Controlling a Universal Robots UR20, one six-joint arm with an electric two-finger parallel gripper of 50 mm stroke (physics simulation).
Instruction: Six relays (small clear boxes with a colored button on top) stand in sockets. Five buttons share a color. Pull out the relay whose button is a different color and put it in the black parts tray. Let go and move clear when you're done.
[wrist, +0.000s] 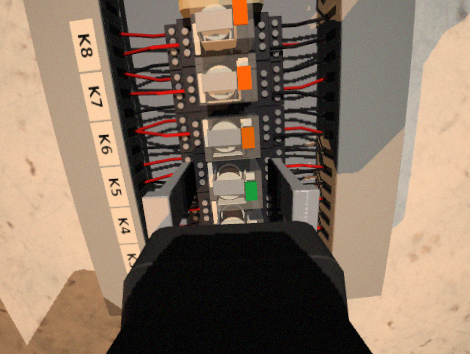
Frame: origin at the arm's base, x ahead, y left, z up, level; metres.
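Seen in the pictures: gripper, between the fingertips: (231, 175).
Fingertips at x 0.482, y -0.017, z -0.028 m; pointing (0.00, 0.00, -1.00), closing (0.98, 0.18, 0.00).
Observation:
A point is followed by its place in that frame.
The relay with the green button (232, 186) {x 0.481, y -0.011, z 0.014 m} stands in its socket in the row, with the gripper's fingers to its left and right in the picture. My gripper (231, 175) {x 0.482, y -0.017, z -0.027 m} is open, and no contact with the relay shows. Three relays with orange buttons stand further up the row: one (230, 137) {x 0.477, y 0.014, z 0.013 m} directly above it in the view, one (224, 84) {x 0.471, y 0.038, z 0.014 m} beyond that, and one (218, 25) {x 0.465, y 0.062, z 0.013 m} at the top edge. Another relay (233, 215) {x 0.485, y -0.031, z 0.006 m} shows partly below the green one; the gripper body hides its button. The black parts tray does not show.
Grey wire ducts flank the row: the left duct (60, 115) {x 0.376, y 0.010, z -0.011 m} carries labels such as K8 (85, 45) {x 0.391, y 0.050, z -0.011 m}, the right duct (357, 210) {x 0.568, y -0.025, z -0.012 m} is partly shaded. Red and black wires run from the slotted duct walls to the sockets' terminals on both sides, close to the fingers.

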